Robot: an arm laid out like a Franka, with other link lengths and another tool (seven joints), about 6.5 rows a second.
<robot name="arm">
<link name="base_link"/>
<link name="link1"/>
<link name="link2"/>
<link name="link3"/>
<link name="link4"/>
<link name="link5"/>
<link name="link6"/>
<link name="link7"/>
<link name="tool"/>
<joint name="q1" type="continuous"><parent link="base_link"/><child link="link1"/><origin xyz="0.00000 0.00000 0.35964"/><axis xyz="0 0 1"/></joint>
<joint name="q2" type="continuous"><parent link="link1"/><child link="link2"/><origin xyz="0.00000 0.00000 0.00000" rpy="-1.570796 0.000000 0.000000"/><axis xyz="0 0 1"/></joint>
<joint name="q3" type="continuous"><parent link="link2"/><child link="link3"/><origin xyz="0.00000 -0.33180 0.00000" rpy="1.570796 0.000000 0.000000"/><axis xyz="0 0 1"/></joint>
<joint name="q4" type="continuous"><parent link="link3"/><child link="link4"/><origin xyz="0.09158 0.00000 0.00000" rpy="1.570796 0.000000 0.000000"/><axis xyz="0 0 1"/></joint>
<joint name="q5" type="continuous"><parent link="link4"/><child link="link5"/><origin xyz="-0.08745 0.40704 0.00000" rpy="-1.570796 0.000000 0.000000"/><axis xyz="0 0 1"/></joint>
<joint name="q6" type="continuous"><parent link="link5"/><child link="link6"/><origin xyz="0.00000 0.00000 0.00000" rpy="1.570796 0.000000 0.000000"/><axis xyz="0 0 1"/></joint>
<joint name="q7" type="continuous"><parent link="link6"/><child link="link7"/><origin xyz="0.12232 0.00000 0.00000" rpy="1.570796 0.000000 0.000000"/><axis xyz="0 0 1"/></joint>
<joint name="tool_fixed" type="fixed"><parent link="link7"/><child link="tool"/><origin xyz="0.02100 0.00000 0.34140" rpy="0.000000 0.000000 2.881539"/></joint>
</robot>
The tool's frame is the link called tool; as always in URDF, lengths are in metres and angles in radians. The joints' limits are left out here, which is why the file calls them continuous.
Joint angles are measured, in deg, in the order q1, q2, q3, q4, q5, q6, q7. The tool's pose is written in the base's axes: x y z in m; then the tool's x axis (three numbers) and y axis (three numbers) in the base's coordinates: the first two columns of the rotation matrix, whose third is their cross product. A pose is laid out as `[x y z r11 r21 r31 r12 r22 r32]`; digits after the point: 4 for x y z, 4 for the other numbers.
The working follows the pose.
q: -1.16, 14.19, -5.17, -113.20, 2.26, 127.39, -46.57
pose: [0.6820 -0.0558 0.1406 -0.5888 -0.8082 -0.0087 -0.8083 0.5888 0.0034]
Where each joint sits with the arm in this pose, in the base's axes (m; each line is computed from the numbers above, not from the rounded line before):
q1: 0.0000 0.0000 0.3596
q2: 0.0000 0.0000 0.3596
q3: 0.0813 -0.0016 0.6813
q4: 0.1696 -0.0117 0.6590
q5: 0.5436 -0.0561 0.4817
q6: 0.5436 -0.0561 0.4817
q7: 0.6649 -0.0721 0.4818
the tool: 0.6820 -0.0558 0.1406

